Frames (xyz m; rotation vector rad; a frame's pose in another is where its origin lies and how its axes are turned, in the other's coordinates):
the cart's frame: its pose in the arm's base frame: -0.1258 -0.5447 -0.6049 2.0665 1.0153 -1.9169
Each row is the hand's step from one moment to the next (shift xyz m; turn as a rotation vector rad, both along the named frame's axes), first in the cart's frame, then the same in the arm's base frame.
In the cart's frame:
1: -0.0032 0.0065 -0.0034 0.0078 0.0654 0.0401
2: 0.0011 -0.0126 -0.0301 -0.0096 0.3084 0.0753
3: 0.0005 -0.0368 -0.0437 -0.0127 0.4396 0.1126
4: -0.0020 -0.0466 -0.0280 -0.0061 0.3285 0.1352
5: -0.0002 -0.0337 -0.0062 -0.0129 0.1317 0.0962
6: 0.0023 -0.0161 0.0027 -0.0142 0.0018 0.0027
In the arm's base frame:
1: 0.0066 -0.0043 0.0014 0.0029 -0.0682 -0.0359
2: 0.0179 0.0260 0.0084 0.1101 -0.2783 -0.1064
3: 0.0157 0.0514 0.0194 0.1525 -0.3991 -0.1536
4: -0.0027 0.0496 0.0222 0.0715 -0.3241 -0.1268
5: -0.0137 0.0289 0.0124 -0.0057 -0.1561 -0.0485
6: -0.0113 0.0117 0.0027 -0.0006 -0.0081 0.0121

